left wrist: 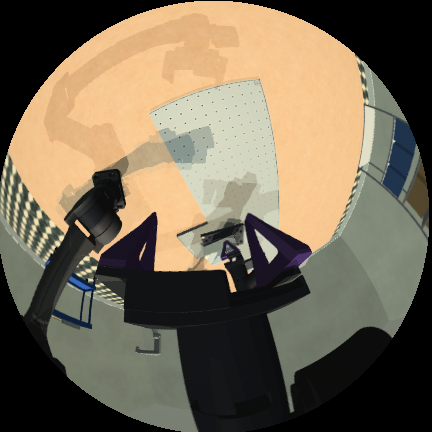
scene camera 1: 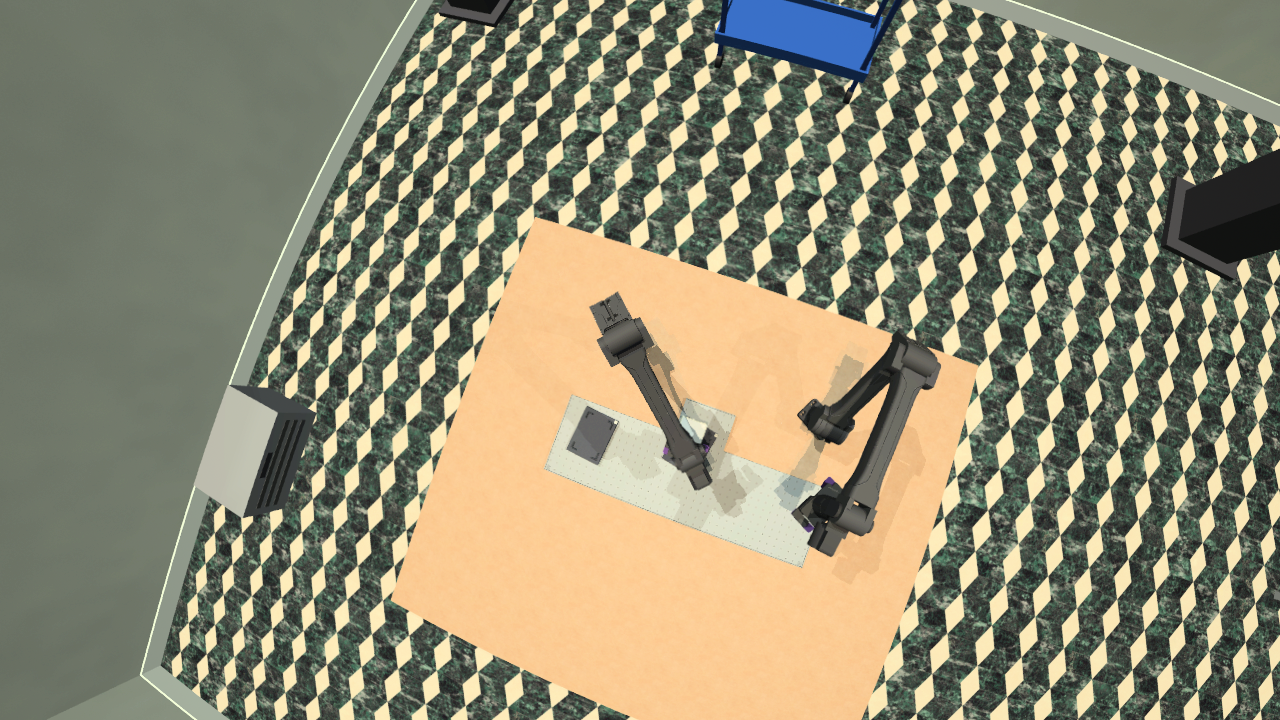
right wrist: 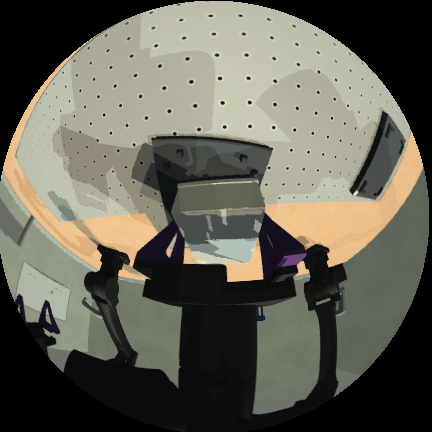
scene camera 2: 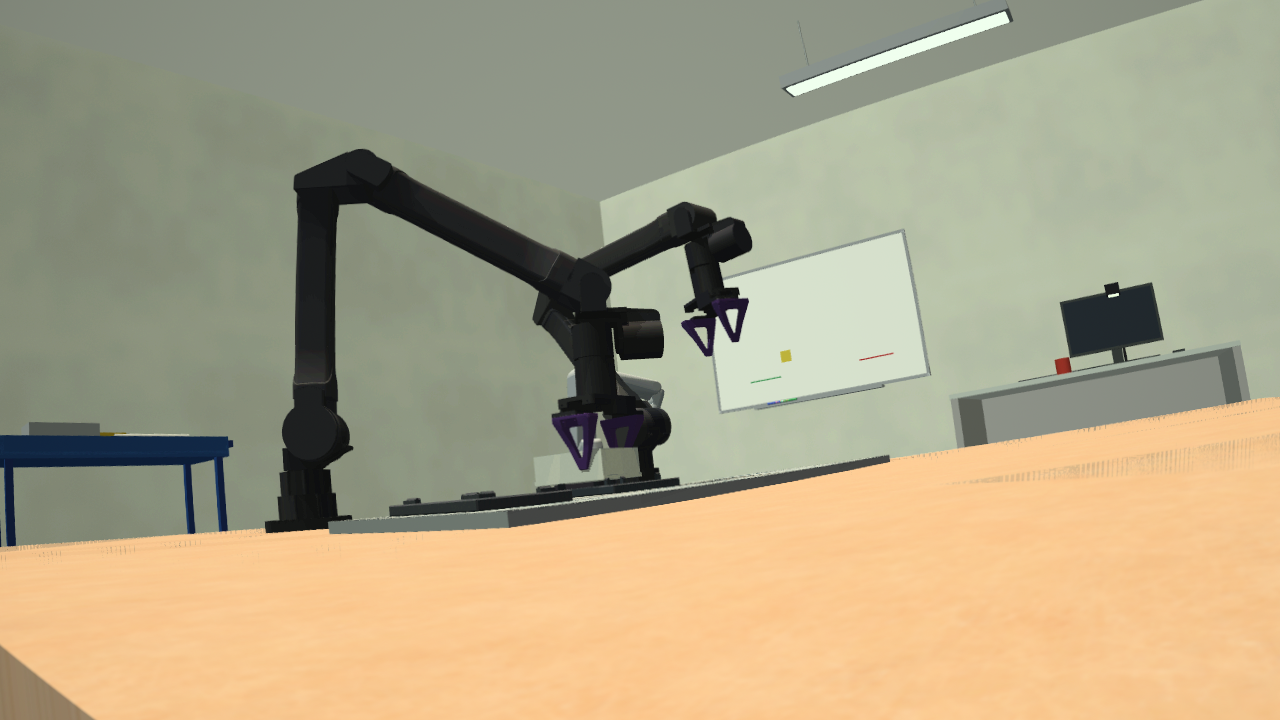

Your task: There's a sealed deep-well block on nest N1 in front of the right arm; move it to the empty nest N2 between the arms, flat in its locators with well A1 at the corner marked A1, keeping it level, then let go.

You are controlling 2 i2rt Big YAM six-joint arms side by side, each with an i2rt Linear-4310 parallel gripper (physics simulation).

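Places are measured from the left arm's base along level axes (x ahead, y left, z up), in millimetres.
Where they show: left gripper, fingertip midpoint: (left wrist: 202,216) (scene camera 1: 809,500) (scene camera 2: 721,349); right gripper, fingertip midpoint: (left wrist: 228,246) (right wrist: 219,211) (scene camera 2: 603,468); left arm's base at its link origin: (left wrist: 109,189) (scene camera 1: 817,419) (right wrist: 114,253); right arm's base at its link origin: (right wrist: 313,251) (scene camera 2: 309,529).
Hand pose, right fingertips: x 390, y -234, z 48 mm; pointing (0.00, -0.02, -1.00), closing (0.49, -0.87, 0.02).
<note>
Each offset is from my right fingertips to the top centre of the thing. Level surfaces: height alone.
The pale sealed block @(dx -27, dy -14, dz +27 mm) (scene camera 1: 693,428) (scene camera 2: 620,463) (right wrist: 220,197) is between the purple fingers of my right gripper (scene camera 1: 687,447) (scene camera 2: 601,454) (right wrist: 219,211), which is shut on it. It looks about level, low over the dark nest N2 @(dx -13, dy +11, dz -13 mm) (scene camera 2: 657,483) (right wrist: 207,162). In the right wrist view several locators of N2 show in front of the block; the block hides the rest, and I cannot make out the A1 mark. Nest N1 @(dx +210, dy -233, dz -17 mm) (scene camera 1: 592,435) (scene camera 2: 483,503) (right wrist: 381,160) is empty. My left gripper (scene camera 1: 816,505) (scene camera 2: 721,346) (left wrist: 202,216) is open and empty, high over the plate's other end.
The nests stand on a pale perforated plate @(dz -35 mm) (scene camera 1: 760,510) (left wrist: 235,115) (right wrist: 235,65) on the orange table @(dz -48 mm) (scene camera 1: 626,626). The left arm's forearm (scene camera 1: 881,447) is at the right in scene camera 1. A blue cart (scene camera 1: 796,35) stands beyond the table.
</note>
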